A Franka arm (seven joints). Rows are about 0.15 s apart.
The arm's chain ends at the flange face. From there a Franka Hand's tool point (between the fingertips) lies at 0.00 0.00 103.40 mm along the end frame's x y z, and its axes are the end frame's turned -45 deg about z.
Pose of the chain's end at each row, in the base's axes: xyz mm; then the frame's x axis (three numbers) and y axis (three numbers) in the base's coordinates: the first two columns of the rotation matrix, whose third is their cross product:
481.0 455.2 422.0 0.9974 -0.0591 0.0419 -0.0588 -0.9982 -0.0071
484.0 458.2 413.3 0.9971 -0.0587 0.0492 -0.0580 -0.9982 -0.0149
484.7 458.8 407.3 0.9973 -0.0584 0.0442 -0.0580 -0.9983 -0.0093
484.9 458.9 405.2 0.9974 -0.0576 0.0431 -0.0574 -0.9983 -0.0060
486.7 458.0 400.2 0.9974 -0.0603 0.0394 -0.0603 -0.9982 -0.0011
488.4 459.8 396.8 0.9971 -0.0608 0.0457 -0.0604 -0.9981 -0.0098
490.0 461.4 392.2 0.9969 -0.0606 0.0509 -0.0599 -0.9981 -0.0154
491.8 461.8 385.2 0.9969 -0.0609 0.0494 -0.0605 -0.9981 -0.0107
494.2 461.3 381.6 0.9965 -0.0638 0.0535 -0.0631 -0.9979 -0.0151
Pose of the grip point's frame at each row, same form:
485.4 455.7 318.7 0.7468 0.6640 0.0346 0.6637 -0.7476 0.0246
489.2 459.4 310.0 0.7461 0.6643 0.0453 0.6640 -0.7473 0.0243
489.3 459.5 304.0 0.7462 0.6646 0.0378 0.6642 -0.7472 0.0247
489.4 459.3 301.9 0.7459 0.6652 0.0347 0.6647 -0.7466 0.0262
490.8 457.9 296.9 0.7479 0.6632 0.0286 0.6626 -0.7485 0.0271
493.2 460.5 293.5 0.7478 0.6628 0.0392 0.6623 -0.7488 0.0254
495.3 462.7 288.9 0.7473 0.6629 0.0469 0.6626 -0.7486 0.0251
497.0 462.6 281.9 0.7477 0.6627 0.0425 0.6621 -0.7488 0.0274
499.8 462.5 278.4 0.7493 0.6605 0.0485 0.6600 -0.7507 0.0272

